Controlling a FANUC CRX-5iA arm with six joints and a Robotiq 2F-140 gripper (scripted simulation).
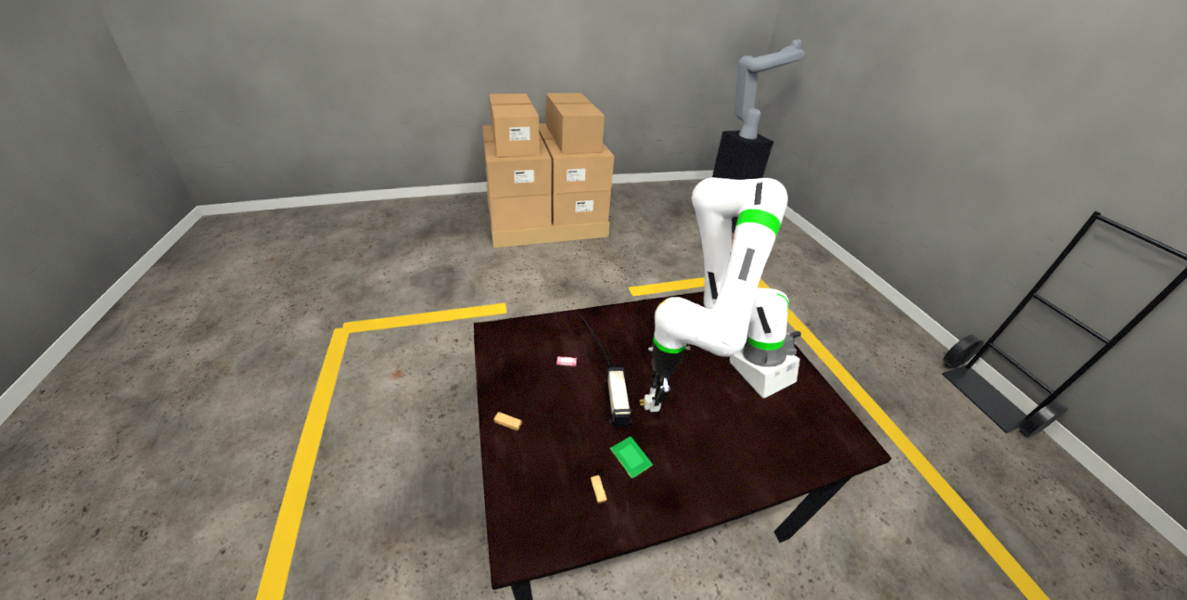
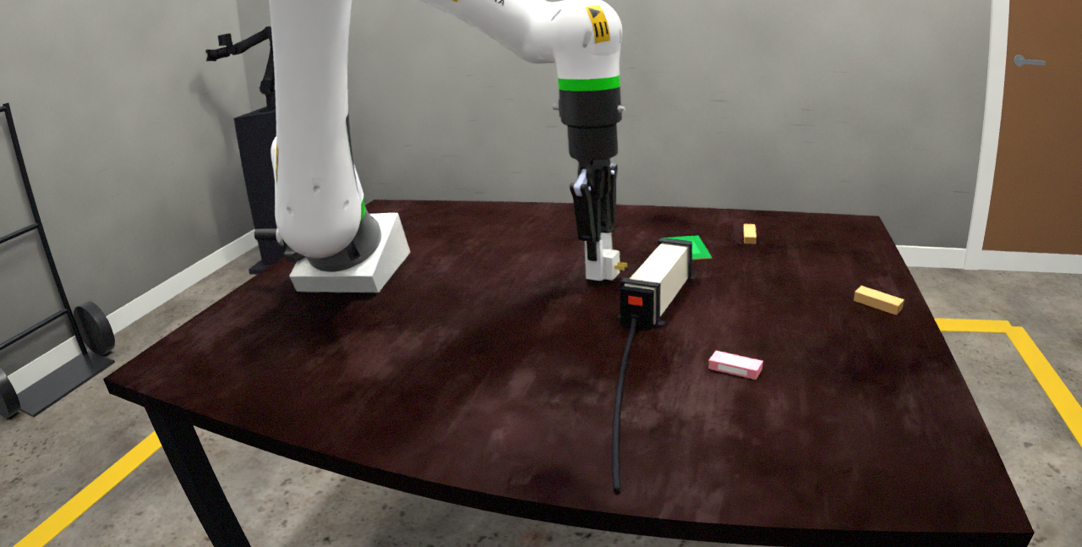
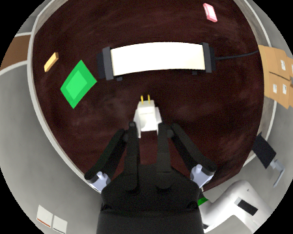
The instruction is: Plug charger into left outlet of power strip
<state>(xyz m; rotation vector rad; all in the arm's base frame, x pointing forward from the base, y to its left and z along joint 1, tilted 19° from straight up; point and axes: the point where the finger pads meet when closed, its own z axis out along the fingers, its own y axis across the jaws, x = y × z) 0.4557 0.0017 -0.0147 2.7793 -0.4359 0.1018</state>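
My gripper is now 10 mm short of the white charger and 10 mm above it. Round my hand: power strip 110 mm ahead, 70 mm to the right, 10 mm below; flat piece 140 mm ahead, 130 mm to the left, 40 mm below; red switch 160 mm to the right, 70 mm ahead.
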